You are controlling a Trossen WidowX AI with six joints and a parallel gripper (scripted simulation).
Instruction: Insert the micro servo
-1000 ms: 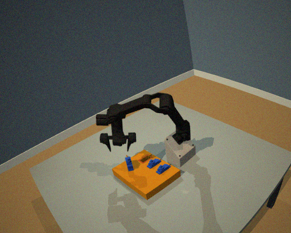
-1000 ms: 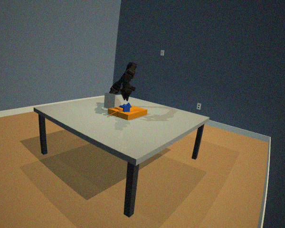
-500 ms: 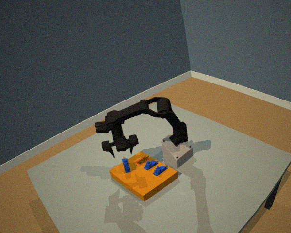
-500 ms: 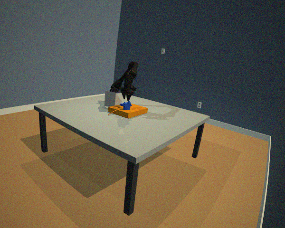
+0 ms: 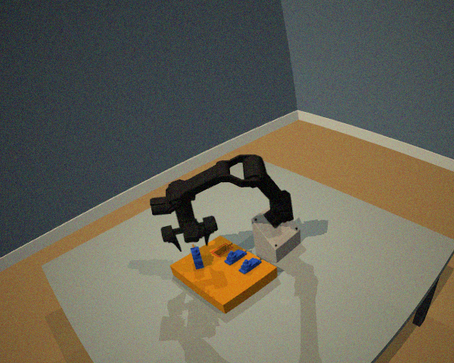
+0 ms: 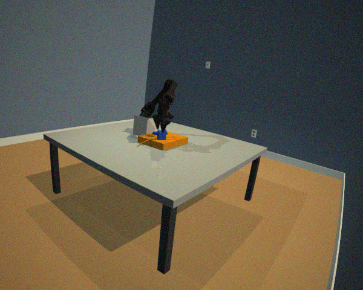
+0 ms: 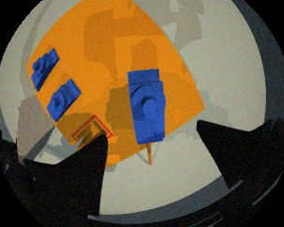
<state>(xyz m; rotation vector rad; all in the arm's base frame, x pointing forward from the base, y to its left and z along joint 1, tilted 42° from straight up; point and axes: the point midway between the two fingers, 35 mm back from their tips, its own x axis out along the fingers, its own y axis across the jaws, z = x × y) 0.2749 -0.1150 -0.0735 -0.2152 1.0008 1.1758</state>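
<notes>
Right now my gripper tip is 90 mm to the right of the orange deck, 90 mm above it and 10 mm short of it.
</notes>
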